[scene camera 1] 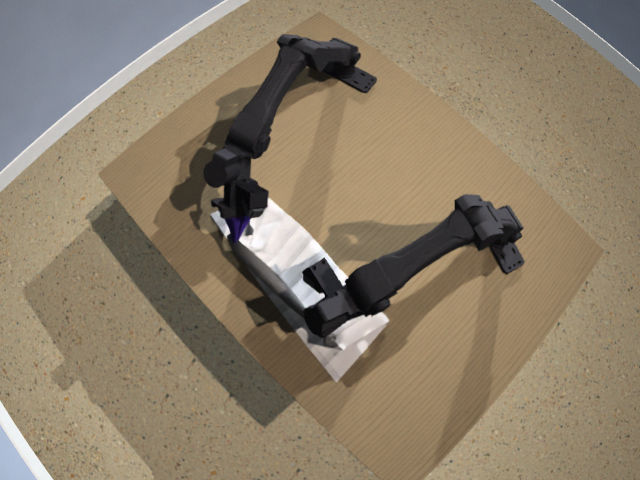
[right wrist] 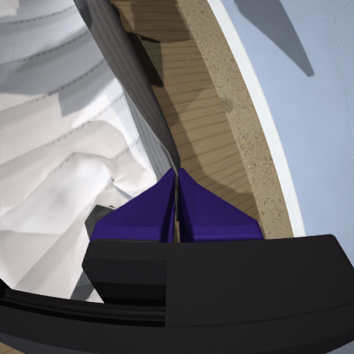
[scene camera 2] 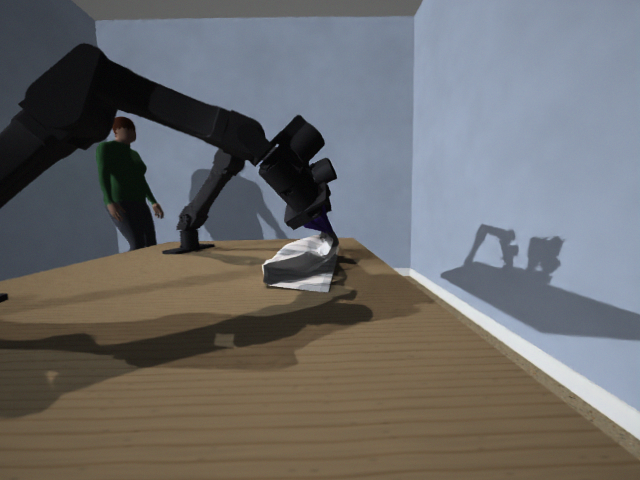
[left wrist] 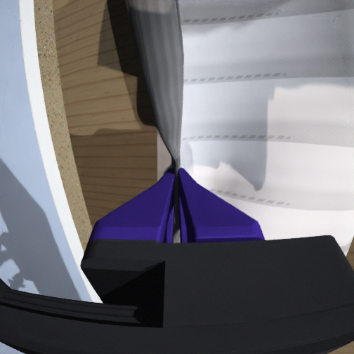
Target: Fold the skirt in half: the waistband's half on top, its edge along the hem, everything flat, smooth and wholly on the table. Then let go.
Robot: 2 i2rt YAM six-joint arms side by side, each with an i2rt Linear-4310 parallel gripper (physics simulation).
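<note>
The white pleated skirt (scene camera 1: 281, 232) (scene camera 2: 299, 260) (left wrist: 225, 115) (right wrist: 45, 150) is doubled over, its fold rounded and raised, with creases near the right gripper. Its grey waistband (scene camera 1: 258, 266) (left wrist: 162, 65) (right wrist: 131, 75) is held above the table along the hem's side; a strip of the lower layer shows below it in the left wrist view. My left gripper (left wrist: 176, 176) is shut on the waistband; its arm hides its tips in scene camera 1. My right gripper (scene camera 1: 236, 239) (scene camera 2: 333, 237) (right wrist: 176, 176) is shut on the waistband's other end. Exact edge alignment cannot be told.
The wooden table (scene camera 1: 413, 155) (scene camera 2: 206, 413) has an edge close beyond the hem's side, with speckled floor (scene camera 1: 155, 413) below. Both arms reach across the table and cast shadows. A person (scene camera 2: 126, 175) in a green top stands behind the table in scene camera 2.
</note>
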